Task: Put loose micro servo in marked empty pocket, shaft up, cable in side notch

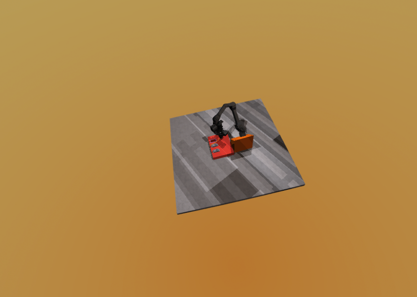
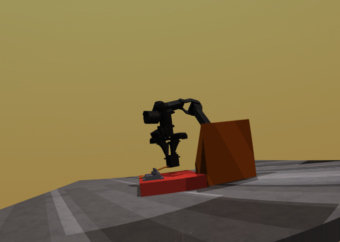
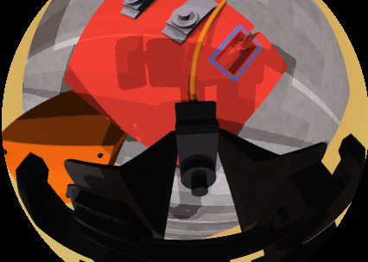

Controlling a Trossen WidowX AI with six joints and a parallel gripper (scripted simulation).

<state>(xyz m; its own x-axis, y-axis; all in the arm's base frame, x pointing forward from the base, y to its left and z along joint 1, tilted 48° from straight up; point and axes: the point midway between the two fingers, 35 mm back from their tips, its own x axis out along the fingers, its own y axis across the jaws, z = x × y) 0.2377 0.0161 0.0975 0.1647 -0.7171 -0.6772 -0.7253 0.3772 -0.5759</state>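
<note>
Now: the deck 20 mm behind my gripper tip, 70 mm to the left of it and 100 mm below it.
</note>
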